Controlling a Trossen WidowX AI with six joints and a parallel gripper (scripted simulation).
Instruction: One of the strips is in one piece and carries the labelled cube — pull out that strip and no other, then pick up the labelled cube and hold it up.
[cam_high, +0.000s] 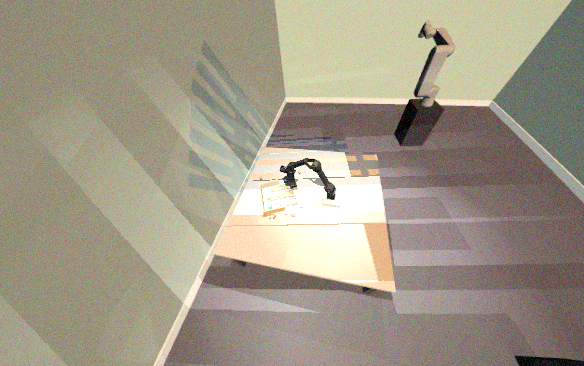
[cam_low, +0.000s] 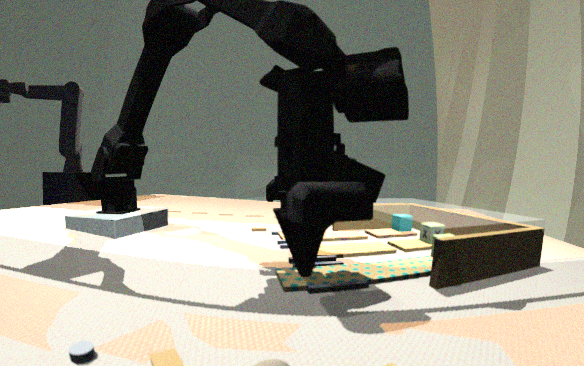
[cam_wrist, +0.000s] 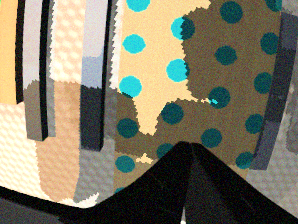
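Right now my gripper tip is 90 mm short of the dotted strip and 30 mm to the right of it.
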